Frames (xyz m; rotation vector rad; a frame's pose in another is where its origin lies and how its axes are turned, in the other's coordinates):
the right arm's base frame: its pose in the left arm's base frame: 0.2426 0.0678 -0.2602 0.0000 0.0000 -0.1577
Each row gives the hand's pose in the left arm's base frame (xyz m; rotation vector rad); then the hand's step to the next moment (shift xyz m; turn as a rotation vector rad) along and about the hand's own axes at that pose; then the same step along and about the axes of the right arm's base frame.
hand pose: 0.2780 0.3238 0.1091 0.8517 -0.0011 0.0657
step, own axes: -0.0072 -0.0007 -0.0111 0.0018 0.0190 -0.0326
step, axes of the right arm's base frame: -0.0085 0.0062 -0.0080 -0.0060 0.0366 -0.0071
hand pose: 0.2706 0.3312 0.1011 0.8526 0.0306 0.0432
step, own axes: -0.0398 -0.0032 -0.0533 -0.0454 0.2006 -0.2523
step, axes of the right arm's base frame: -0.0472 0.0289 -0.0371 -0.1111 0.3056 -0.0144
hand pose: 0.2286 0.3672 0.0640 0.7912 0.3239 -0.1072
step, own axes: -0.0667 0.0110 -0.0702 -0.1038 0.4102 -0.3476
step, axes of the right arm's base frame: -0.0858 0.0431 -0.0169 -0.1778 0.5110 0.0847
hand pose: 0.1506 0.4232 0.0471 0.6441 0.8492 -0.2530
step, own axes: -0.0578 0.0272 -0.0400 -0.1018 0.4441 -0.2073
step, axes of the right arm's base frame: -0.0559 0.0354 0.0362 -0.0666 0.4676 0.1658
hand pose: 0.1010 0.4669 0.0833 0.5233 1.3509 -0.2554
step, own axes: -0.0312 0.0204 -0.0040 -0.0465 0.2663 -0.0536
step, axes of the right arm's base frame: -0.0030 0.0154 0.0340 0.0283 0.2574 0.0943
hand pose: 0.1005 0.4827 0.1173 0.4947 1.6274 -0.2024
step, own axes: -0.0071 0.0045 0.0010 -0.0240 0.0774 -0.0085
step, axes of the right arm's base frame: 0.0028 0.0027 0.0075 0.0158 0.0710 0.0368
